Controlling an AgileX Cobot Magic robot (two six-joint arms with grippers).
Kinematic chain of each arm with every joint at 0, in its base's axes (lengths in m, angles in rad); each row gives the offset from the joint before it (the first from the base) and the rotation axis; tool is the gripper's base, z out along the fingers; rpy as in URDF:
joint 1: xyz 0 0 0.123 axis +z
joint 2: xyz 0 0 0 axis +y
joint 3: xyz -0.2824 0 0.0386 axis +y
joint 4: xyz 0.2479 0 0.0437 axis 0.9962 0 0.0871
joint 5: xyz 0 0 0 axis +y
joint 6: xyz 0.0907 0 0.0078 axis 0.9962 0 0.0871
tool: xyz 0 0 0 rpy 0 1.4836 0
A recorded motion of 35 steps. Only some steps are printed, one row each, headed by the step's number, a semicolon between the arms.
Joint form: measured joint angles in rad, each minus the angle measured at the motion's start. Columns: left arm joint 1, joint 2, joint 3, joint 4, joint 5, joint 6; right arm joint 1, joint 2, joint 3, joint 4, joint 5, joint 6.
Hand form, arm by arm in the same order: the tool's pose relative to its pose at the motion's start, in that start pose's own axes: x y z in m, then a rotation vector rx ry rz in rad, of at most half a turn. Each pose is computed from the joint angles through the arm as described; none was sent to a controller.
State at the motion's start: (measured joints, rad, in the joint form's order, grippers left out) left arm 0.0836 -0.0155 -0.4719 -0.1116 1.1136 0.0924; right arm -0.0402 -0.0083 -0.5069 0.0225 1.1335 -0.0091
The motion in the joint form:
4: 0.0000 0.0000 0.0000 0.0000 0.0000 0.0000; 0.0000 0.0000 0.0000 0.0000 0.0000 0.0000
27: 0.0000 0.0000 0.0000 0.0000 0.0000 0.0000; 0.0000 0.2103 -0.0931 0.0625 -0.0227 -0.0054
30: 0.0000 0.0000 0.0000 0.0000 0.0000 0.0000; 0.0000 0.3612 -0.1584 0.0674 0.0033 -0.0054
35: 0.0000 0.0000 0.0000 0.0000 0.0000 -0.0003; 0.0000 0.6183 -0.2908 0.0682 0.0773 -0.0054
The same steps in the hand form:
4: 0.0000 0.0000 0.0000 0.0000 0.0000 0.0000; 0.0000 0.0000 0.0000 0.0000 0.0000 0.0000
27: 0.0000 0.0000 0.0000 0.0000 0.0000 0.0000; -0.0370 0.0049 0.0089 -0.0546 0.0937 0.0274
30: 0.0000 0.0000 0.0000 0.0000 0.0000 0.0000; -0.0592 0.0052 0.0211 -0.0585 0.2051 0.0333
35: 0.0000 0.0000 0.0000 0.0000 0.0000 -0.0003; -0.0967 0.0049 0.0476 -0.0600 0.4036 0.0381

